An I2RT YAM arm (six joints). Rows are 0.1 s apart.
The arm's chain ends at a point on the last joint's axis. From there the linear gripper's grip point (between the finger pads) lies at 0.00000 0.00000 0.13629 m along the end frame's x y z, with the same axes.
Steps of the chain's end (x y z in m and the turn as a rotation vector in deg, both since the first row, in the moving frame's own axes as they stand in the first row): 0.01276 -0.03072 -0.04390 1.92 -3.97 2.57; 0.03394 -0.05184 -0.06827 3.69 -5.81 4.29; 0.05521 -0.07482 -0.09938 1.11 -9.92 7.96; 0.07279 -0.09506 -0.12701 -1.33 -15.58 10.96; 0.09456 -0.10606 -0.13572 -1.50 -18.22 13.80; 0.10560 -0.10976 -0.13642 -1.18 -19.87 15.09; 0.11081 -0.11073 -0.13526 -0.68 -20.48 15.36; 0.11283 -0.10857 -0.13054 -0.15 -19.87 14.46
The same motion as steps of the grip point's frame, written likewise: 0.00343 -0.03549 -0.04430 1.92 -3.97 2.57; 0.02049 -0.06110 -0.06925 3.69 -5.81 4.29; 0.03199 -0.07907 -0.10144 1.11 -9.92 7.96; 0.03611 -0.09547 -0.13204 -1.33 -15.58 10.96; 0.05194 -0.10774 -0.14257 -1.50 -18.22 13.80; 0.05945 -0.11317 -0.14452 -1.18 -19.87 15.09; 0.06349 -0.11559 -0.14383 -0.68 -20.48 15.36; 0.06696 -0.11410 -0.13861 -0.15 -19.87 14.46
